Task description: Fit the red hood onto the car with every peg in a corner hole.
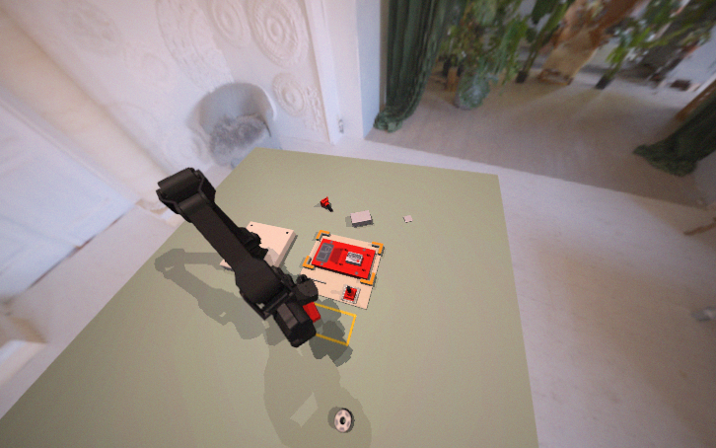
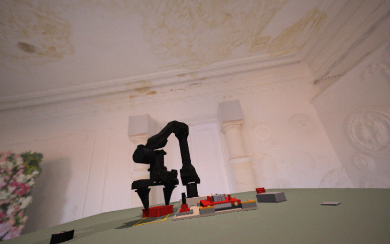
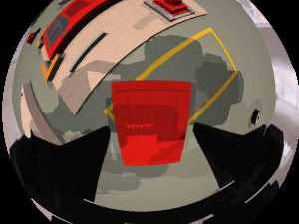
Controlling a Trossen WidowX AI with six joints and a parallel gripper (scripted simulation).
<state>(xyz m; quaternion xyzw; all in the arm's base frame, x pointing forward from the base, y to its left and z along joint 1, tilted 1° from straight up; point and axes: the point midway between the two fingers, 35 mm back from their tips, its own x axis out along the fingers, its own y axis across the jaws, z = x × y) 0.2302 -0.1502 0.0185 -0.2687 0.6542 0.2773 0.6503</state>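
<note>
Right now the red hood is right at my gripper tip. The rest, counted from my gripper tip: small grey tile: 430 mm to the left, 280 mm ahead, 20 mm below; grey engine block: 210 mm to the left, 120 mm ahead.
</note>
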